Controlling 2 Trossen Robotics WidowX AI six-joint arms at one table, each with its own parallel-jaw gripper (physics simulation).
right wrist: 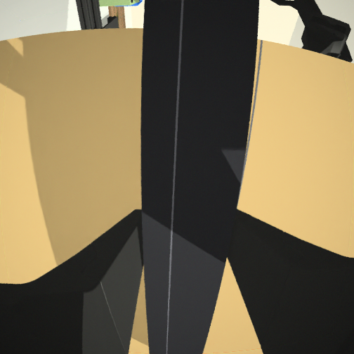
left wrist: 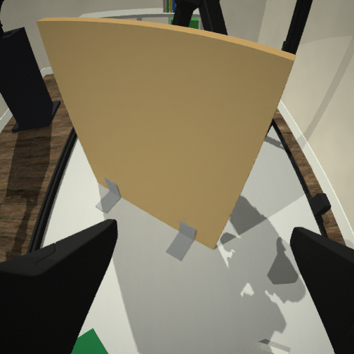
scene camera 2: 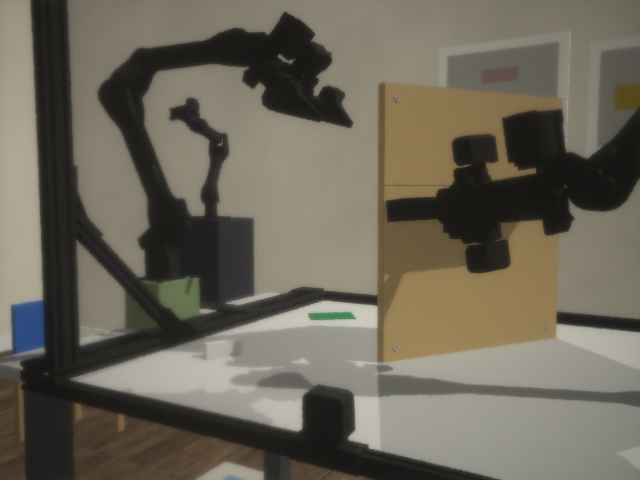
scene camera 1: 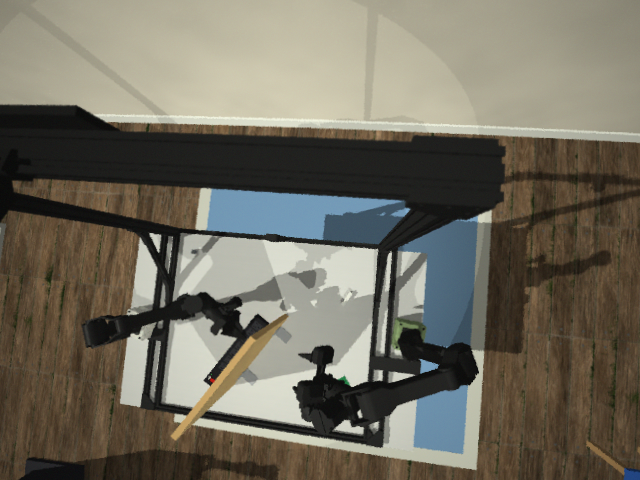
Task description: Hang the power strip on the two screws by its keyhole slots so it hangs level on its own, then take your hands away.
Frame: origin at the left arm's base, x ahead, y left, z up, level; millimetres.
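Where they show: left gripper, fingertip midpoint: [scene camera 2: 337, 122] [scene camera 1: 296, 370]; right gripper, fingertip midpoint: [scene camera 1: 246, 337]; left arm's base, link origin: [scene camera 2: 162, 278] [scene camera 1: 410, 338].
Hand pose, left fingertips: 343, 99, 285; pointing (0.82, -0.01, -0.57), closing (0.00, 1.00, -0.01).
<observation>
Each offset is from my left fingertips to the top centre of the thing, as dx, dy, dz. "spot": to the spot under its first point.
The dark power strip @(+227, +35, -120) [scene camera 1: 227, 356] [scene camera 2: 408, 209] [right wrist: 200, 100] lies lengthwise along the front of the upright wooden board @(+214, +86, +42) [scene camera 1: 235, 367] [scene camera 2: 439, 304] [left wrist: 165, 105] [right wrist: 305, 150]. It looks about level, just below a thin line on the board. Contact with the board cannot be told. A red spot shows at its lower end in scene camera 1. My right gripper [scene camera 1: 240, 333] [scene camera 2: 440, 209] [right wrist: 181, 216] is shut on the strip. The two hanging screws do not show. My left gripper [scene camera 1: 298, 372] [scene camera 2: 334, 119] [left wrist: 206, 233] is open and empty, apart from the board on its back side.
Corner screws @(spot: +147, -59, +19) [scene camera 2: 397, 98] fix the board's face. Grey brackets [left wrist: 181, 242] stand at its foot. A green piece @(-127, +168, -376) [scene camera 1: 343, 381] [scene camera 2: 331, 315] [left wrist: 90, 344] and a small white block @(-96, -184, -356) [scene camera 2: 222, 349] lie on the table. A black frame [scene camera 2: 56, 180] surrounds the table, with a green box [scene camera 2: 180, 299] beyond.
</observation>
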